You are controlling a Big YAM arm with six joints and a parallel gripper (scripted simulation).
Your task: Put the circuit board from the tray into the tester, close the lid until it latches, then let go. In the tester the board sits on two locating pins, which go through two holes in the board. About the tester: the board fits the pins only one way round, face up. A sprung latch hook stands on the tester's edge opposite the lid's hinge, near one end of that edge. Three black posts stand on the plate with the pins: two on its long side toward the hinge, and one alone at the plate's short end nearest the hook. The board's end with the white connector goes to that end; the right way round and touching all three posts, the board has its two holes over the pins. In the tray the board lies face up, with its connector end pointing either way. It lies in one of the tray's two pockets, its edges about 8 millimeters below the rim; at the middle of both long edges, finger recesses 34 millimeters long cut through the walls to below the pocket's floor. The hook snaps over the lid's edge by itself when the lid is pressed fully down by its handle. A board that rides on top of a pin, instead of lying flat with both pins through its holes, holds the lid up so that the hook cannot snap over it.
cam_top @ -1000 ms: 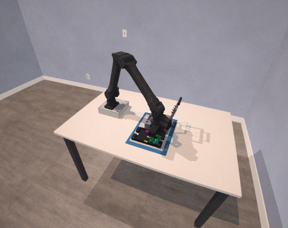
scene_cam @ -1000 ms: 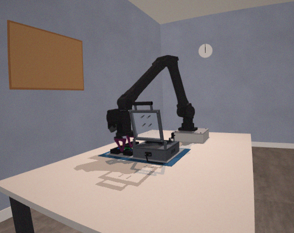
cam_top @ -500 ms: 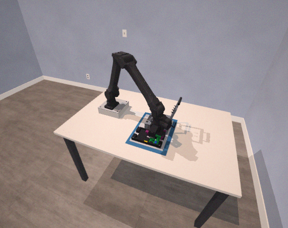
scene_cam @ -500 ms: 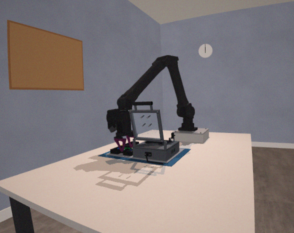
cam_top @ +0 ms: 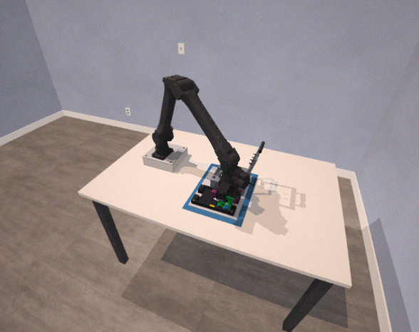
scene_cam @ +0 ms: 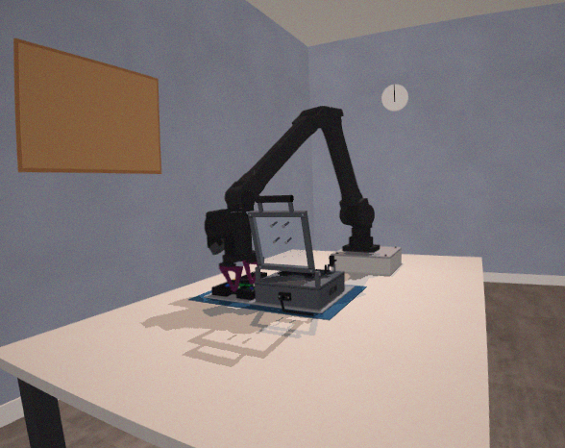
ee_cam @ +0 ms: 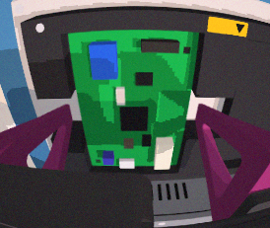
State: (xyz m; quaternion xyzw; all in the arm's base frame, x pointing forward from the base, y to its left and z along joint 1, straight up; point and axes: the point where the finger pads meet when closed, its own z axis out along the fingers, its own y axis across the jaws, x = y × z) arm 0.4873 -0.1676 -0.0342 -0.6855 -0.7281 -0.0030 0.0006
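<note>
My hand is 10 mm above the green circuit board. The rest, counted from my hand: clear lid (170 mm to the left, 160 mm above, 70 mm ahead); small latch hook (220 mm to the left, 120 mm behind, 60 mm above).
</note>
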